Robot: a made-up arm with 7 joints.
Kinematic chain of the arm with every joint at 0, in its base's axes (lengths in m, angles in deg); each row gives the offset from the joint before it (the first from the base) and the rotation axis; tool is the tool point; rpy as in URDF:
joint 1: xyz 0 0 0.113 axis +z
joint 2: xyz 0 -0.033 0.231 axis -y
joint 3: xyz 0 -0.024 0.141 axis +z
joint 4: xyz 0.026 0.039 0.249 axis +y
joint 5: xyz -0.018 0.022 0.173 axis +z
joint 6: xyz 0 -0.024 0.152 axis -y
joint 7: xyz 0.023 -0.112 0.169 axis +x
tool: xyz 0 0 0 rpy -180 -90 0
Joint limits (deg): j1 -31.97..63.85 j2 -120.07..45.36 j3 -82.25..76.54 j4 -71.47..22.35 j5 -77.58..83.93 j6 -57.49..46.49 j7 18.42..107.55
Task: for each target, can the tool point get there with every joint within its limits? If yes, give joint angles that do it. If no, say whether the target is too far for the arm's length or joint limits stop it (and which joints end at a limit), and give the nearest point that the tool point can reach.
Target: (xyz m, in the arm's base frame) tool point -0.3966 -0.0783 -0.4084
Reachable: no: joint limits stop it (at a limit: joint 2, joint 4, joint 6) | nearest point -0.5762 -0.1138 0.2560 | short by 0.689 m
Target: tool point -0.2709 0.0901 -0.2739
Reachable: no: joint limits stop it (at a limit: joint 1, joint 2, joint 4, joint 6) | nearest point 0.0753 0.4529 -0.2666 | short by 0.502 m
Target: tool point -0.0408 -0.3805 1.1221
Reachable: yes | joints 37.02 14.14 63.10 -39.32 56.53 19.82 43.18
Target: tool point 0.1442 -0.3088 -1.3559
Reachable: no: too far | nearest point 0.3658 -0.3356 -0.3445 | short by 1.036 m
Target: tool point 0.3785 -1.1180 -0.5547
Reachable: no: too far | nearest point 0.3346 -0.6351 -0.1782 | short by 0.614 m
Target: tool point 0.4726 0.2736 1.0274
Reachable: yes | joints 47.11 -37.52 32.64 -14.92 52.22 35.75 57.99
